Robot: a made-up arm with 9 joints. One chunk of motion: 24 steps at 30 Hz.
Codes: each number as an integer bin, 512 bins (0 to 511) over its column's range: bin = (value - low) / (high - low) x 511, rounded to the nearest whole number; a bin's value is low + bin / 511 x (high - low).
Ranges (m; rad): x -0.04..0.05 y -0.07..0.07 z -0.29..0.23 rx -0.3..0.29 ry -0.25..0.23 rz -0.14..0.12
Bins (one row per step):
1: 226 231 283 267 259 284
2: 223 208 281 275 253 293
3: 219 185 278 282 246 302
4: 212 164 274 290 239 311
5: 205 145 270 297 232 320
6: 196 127 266 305 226 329
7: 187 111 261 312 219 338
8: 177 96 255 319 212 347
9: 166 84 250 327 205 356
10: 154 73 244 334 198 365
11: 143 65 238 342 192 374
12: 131 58 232 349 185 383
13: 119 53 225 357 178 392
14: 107 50 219 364 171 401
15: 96 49 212 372 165 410
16: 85 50 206 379 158 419
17: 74 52 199 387 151 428
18: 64 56 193 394 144 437
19: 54 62 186 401 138 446
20: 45 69 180 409 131 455
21: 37 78 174 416 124 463
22: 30 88 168 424 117 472
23: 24 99 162 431 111 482
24: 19 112 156 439 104 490
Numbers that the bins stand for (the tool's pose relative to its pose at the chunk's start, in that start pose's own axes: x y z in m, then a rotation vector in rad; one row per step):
1: -0.0002 -0.0067 -0.0020 0.0083 -0.0067 0.0045
2: -0.0007 -0.0130 -0.0041 0.0175 -0.0123 0.0091
3: -0.0014 -0.0193 -0.0071 0.0256 -0.0189 0.0137
4: -0.0027 -0.0251 -0.0112 0.0348 -0.0255 0.0182
5: -0.0039 -0.0303 -0.0152 0.0429 -0.0321 0.0228
6: -0.0055 -0.0352 -0.0193 0.0522 -0.0377 0.0274
7: -0.0071 -0.0396 -0.0244 0.0602 -0.0443 0.0320
8: -0.0088 -0.0437 -0.0305 0.0683 -0.0509 0.0366
9: -0.0108 -0.0470 -0.0356 0.0776 -0.0574 0.0411
10: -0.0129 -0.0500 -0.0417 0.0856 -0.0640 0.0457
11: -0.0148 -0.0522 -0.0478 0.0949 -0.0696 0.0503
12: -0.0169 -0.0541 -0.0539 0.1030 -0.0762 0.0549
13: -0.0190 -0.0555 -0.0610 0.1122 -0.0828 0.0595
14: -0.0212 -0.0563 -0.0671 0.1203 -0.0894 0.0640
15: -0.0231 -0.0566 -0.0743 0.1295 -0.0950 0.0686
16: -0.0250 -0.0563 -0.0804 0.1376 -0.1016 0.0732
17: -0.0270 -0.0558 -0.0875 0.1468 -0.1082 0.0778
18: -0.0287 -0.0547 -0.0936 0.1549 -0.1147 0.0823
19: -0.0305 -0.0530 -0.1007 0.1630 -0.1204 0.0869
20: -0.0321 -0.0511 -0.1068 0.1722 -0.1269 0.0915
21: -0.0335 -0.0486 -0.1129 0.1803 -0.1335 0.0956
22: -0.0347 -0.0459 -0.1190 0.1895 -0.1401 0.1002
23: -0.0358 -0.0429 -0.1251 0.1976 -0.1457 0.1052
24: -0.0367 -0.0393 -0.1313 0.2069 -0.1523 0.1093

